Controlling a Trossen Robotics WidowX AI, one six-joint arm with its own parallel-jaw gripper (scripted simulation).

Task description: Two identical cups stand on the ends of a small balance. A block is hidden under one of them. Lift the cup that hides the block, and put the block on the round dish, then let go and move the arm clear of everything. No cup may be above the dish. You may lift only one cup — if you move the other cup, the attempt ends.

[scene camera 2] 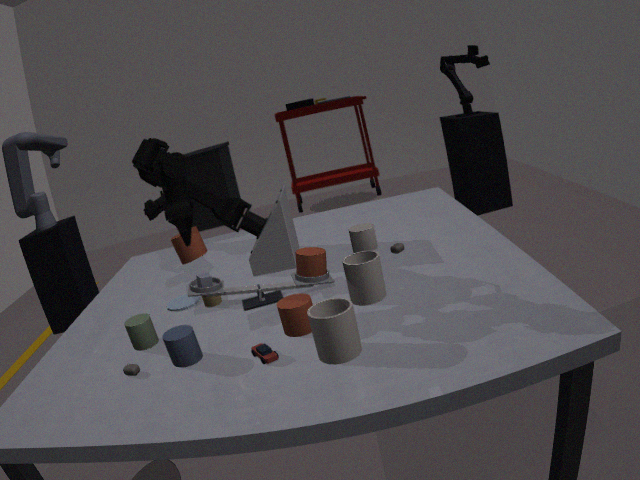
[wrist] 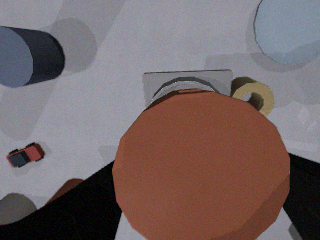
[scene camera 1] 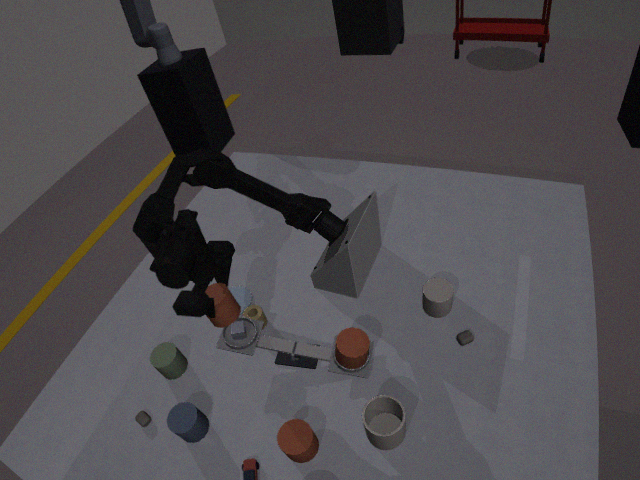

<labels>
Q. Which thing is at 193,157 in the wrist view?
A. An orange cup.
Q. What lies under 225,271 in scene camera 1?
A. My gripper.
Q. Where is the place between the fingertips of my gripper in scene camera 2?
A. At 188,243
</labels>
